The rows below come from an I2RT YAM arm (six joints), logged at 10 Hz.
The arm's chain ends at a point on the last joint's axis. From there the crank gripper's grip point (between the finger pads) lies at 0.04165 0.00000 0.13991 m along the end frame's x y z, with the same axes.
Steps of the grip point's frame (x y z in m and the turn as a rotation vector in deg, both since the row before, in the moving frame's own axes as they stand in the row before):
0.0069 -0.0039 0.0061 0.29 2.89 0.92
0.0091 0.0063 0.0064 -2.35 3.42 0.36
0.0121 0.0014 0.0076 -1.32 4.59 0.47
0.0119 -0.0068 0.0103 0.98 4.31 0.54
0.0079 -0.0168 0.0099 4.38 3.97 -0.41
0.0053 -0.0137 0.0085 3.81 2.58 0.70
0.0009 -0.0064 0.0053 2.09 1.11 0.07
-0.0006 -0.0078 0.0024 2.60 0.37 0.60
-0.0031 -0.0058 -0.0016 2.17 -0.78 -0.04
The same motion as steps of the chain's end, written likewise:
-0.0001 -0.0039 0.0084 0.29 2.89 0.92
0.0008 0.0003 0.0093 -2.35 3.42 0.36
0.0011 -0.0022 0.0114 -1.32 4.59 0.47
0.0015 -0.0049 0.0138 0.98 4.31 0.54
-0.0016 -0.0059 0.0135 4.38 3.97 -0.41
-0.0010 -0.0050 0.0108 3.81 2.58 0.70
-0.0018 -0.0014 0.0062 2.09 1.11 0.07
-0.0015 -0.0019 0.0028 2.60 0.37 0.60
-0.0012 -0.0005 -0.0021 2.17 -0.78 -0.04

